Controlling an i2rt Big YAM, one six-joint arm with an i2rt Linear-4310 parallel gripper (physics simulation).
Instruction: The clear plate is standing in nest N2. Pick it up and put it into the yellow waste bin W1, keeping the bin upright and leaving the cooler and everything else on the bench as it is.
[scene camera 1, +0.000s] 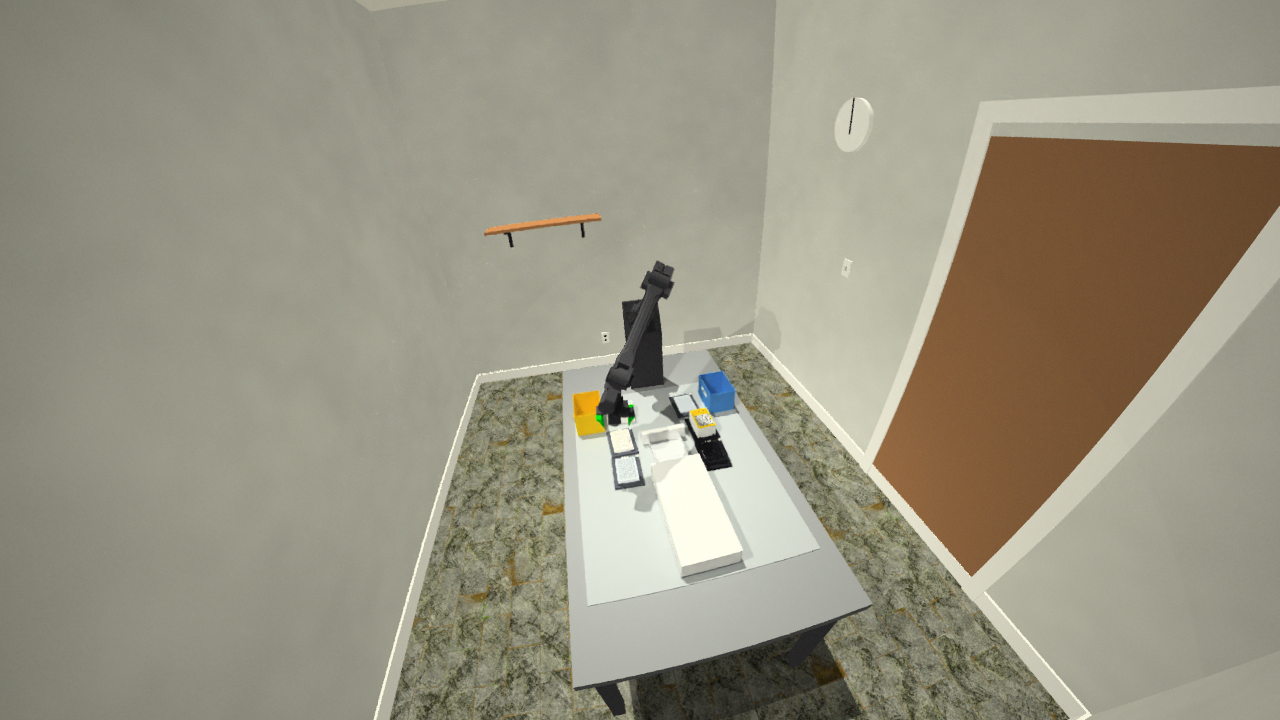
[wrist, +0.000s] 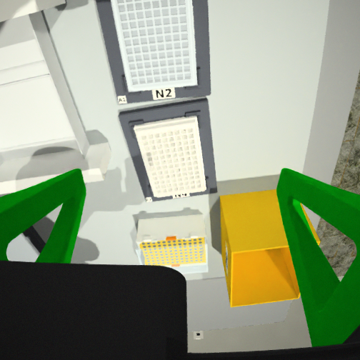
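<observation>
The clear plate (scene camera 1: 627, 470) (wrist: 157, 45) sits in the dark frame of nest N2 (wrist: 202, 50), its far end cut off by the top edge of the wrist view. The yellow waste bin W1 (scene camera 1: 588, 415) (wrist: 255, 220) stands upright near the table's left edge in the scene view. My gripper (scene camera 1: 615, 416) (wrist: 181, 179) is open and empty, its green fingers wide apart. In the scene view it is beside the bin, toward the arm's base side of the nests. The fingers do not reach the clear plate. The right finger covers part of the bin in the wrist view.
A cream plate (scene camera 1: 621, 440) (wrist: 172, 160) sits in nest N4, between N2 and a yellow tip box (wrist: 172, 242). A long white box (scene camera 1: 698, 519) with an open tray lies beside the nests. A blue bin (scene camera 1: 718, 395), another yellow-topped box (scene camera 1: 704, 419) and a black rack (scene camera 1: 715, 454) stand farther right.
</observation>
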